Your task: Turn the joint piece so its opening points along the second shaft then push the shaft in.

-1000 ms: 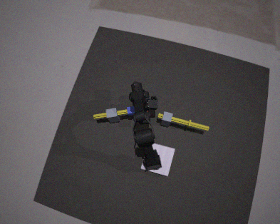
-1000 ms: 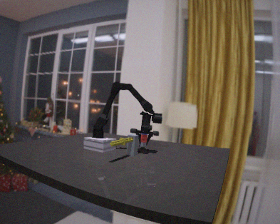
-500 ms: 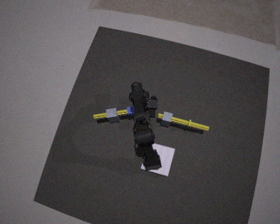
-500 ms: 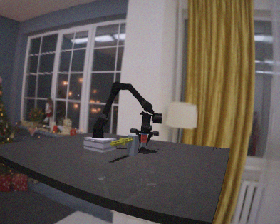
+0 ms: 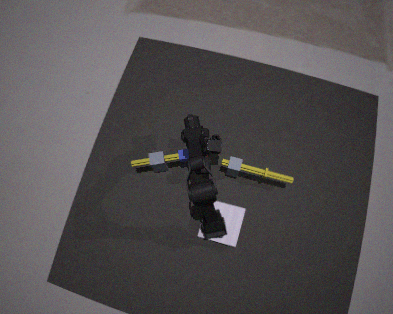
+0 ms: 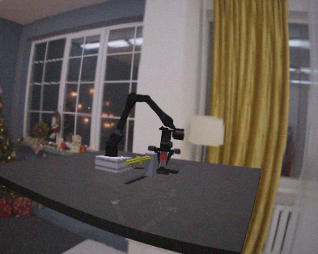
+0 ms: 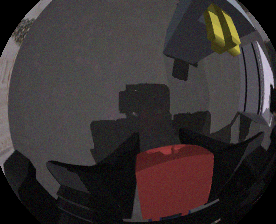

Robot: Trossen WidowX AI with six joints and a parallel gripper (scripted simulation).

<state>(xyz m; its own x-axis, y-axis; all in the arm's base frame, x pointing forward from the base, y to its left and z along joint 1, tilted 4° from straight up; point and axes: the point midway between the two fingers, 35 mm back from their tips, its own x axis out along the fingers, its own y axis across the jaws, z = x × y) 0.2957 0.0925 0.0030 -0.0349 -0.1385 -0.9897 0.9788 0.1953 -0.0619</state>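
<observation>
My gripper tip is 4 cm below the red joint piece and 2 cm to the right of it.
</observation>
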